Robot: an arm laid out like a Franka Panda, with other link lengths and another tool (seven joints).
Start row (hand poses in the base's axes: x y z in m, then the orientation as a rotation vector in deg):
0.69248 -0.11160 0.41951 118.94 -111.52 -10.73
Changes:
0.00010 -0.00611 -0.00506 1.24 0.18 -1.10
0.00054 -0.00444 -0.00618 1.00 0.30 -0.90
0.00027 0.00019 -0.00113 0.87 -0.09 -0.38
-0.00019 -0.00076 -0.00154 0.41 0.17 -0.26
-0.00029 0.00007 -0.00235 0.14 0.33 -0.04
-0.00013 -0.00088 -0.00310 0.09 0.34 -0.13
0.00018 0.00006 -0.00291 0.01 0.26 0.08
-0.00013 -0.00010 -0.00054 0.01 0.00 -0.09
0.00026 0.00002 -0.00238 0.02 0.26 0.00
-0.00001 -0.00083 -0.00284 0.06 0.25 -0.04
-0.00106 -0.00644 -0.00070 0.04 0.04 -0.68
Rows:
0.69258 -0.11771 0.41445 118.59 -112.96 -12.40
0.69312 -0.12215 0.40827 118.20 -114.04 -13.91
0.69339 -0.12196 0.40714 118.41 -114.74 -14.81
0.69320 -0.12272 0.40560 118.32 -115.04 -15.46
0.69291 -0.12265 0.40325 118.19 -114.93 -15.94
0.69278 -0.12353 0.40015 117.94 -114.90 -16.39
0.69296 -0.12347 0.39724 117.88 -114.67 -16.64
0.69283 -0.12357 0.39670 117.80 -114.77 -16.67
0.69309 -0.12355 0.39432 117.67 -114.62 -16.94
0.69308 -0.12438 0.39148 117.53 -114.53 -17.25
0.69202 -0.13082 0.39078 116.89 -115.25 -17.47

